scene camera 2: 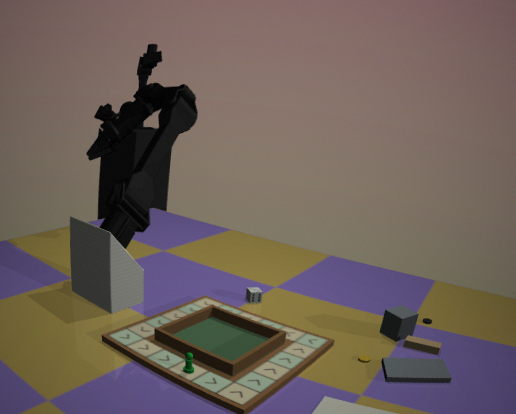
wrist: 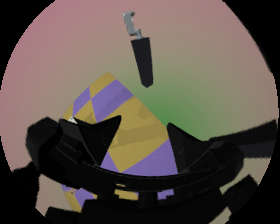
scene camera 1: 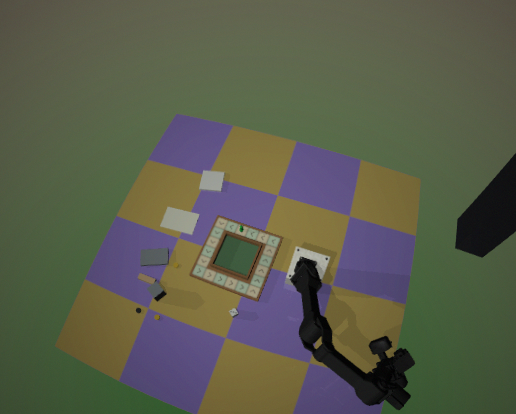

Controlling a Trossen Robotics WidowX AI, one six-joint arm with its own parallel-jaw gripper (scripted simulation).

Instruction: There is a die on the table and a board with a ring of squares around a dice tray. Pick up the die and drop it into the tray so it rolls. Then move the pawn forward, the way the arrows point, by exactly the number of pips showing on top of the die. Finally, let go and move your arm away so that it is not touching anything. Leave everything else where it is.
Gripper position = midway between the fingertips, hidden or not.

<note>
My gripper (scene camera 2: 88,157) is open, with nothing in its grasp. I also see a grey slab (scene camera 2: 405,370), a grey cube (scene camera 2: 398,322) and a green sunken tray (scene camera 2: 217,336).
My gripper shows as well in the wrist view (wrist: 145,121) and in scene camera 1 (scene camera 1: 394,352). The green sunken tray also shows in scene camera 1 (scene camera 1: 235,255). The wrist view does not show the grey slab, which is hidden by my gripper.
</note>
